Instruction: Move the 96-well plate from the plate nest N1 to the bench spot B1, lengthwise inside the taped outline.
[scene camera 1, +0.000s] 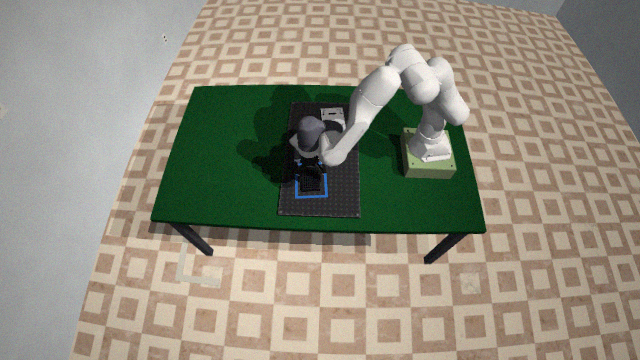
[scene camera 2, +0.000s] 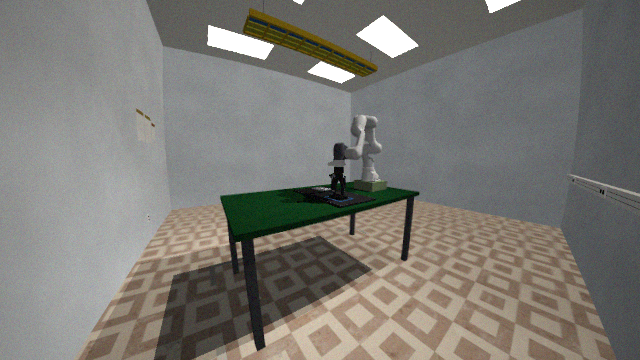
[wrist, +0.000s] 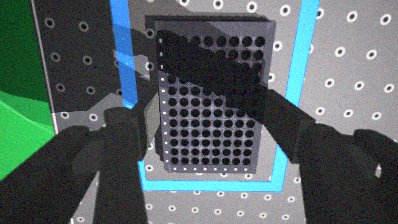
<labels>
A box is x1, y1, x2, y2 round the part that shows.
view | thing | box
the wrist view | my gripper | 0, 88, 397, 223
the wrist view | dark 96-well plate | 155, 19, 276, 173
</labels>
